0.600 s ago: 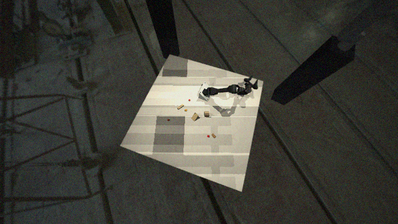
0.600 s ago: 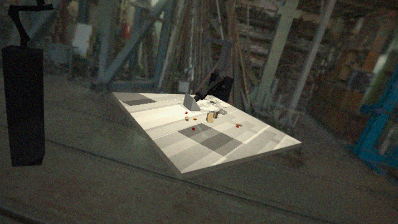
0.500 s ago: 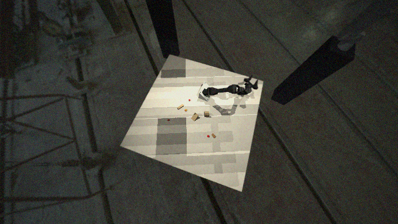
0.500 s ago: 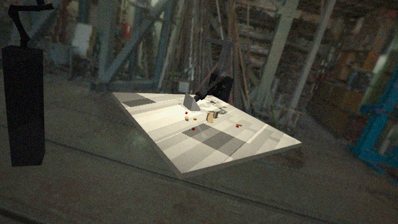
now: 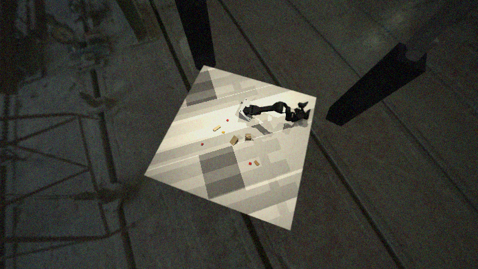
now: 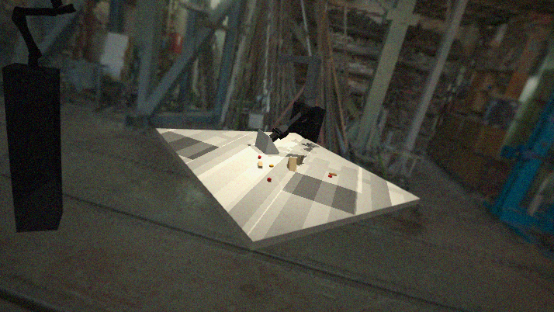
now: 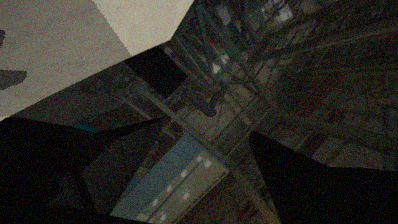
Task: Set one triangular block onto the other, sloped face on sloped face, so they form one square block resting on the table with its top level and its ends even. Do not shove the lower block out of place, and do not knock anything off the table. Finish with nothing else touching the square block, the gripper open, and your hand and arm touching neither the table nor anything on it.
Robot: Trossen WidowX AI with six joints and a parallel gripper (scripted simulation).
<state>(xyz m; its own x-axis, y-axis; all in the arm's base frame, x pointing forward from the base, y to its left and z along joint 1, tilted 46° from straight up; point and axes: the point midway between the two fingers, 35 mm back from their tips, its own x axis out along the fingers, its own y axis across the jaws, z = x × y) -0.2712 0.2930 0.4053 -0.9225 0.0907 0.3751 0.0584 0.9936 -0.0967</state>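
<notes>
My gripper tip is now 59 cm short of the brown wooden triangular block, 47 cm to the left of it and 12 cm above it. From my gripper tip the other things lie so: small yellow block: 60 cm to the right, 58 cm ahead, 13 cm below; then tan block: 68 cm to the right, 57 cm ahead, 13 cm below.
</notes>
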